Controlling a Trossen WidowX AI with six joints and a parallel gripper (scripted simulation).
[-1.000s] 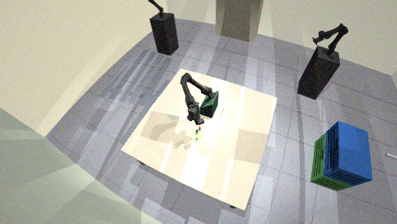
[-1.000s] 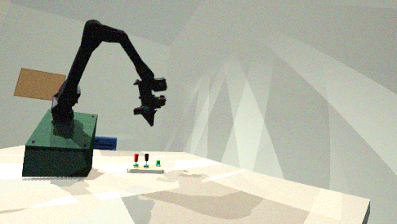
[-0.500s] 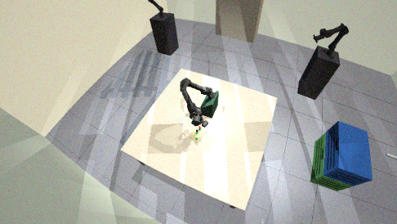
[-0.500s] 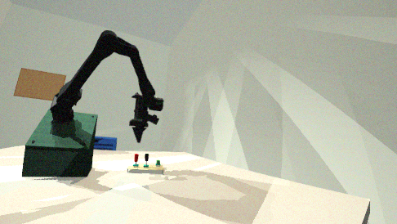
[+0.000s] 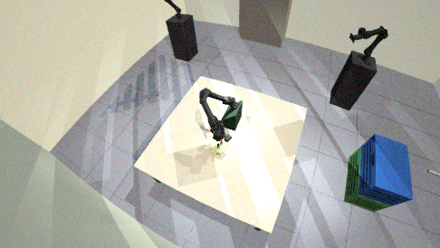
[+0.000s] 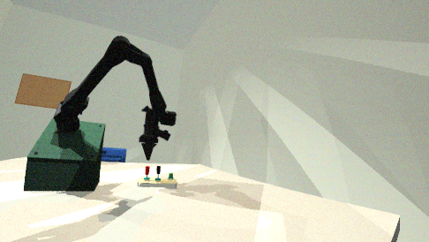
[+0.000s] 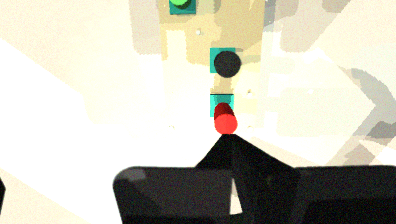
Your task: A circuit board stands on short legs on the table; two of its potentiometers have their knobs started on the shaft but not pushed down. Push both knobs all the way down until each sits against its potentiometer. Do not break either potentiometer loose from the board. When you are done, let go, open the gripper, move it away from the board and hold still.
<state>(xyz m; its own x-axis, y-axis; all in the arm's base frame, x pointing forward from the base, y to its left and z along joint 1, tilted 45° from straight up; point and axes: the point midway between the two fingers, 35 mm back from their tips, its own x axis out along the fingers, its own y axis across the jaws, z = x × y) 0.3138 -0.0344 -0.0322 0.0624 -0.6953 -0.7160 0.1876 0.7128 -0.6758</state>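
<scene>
Now: the red knob 4 cm below my gripper tip. From my gripper tip the other things lie so: black knob 4 cm ahead, 1 cm to the right, 4 cm below.
</scene>
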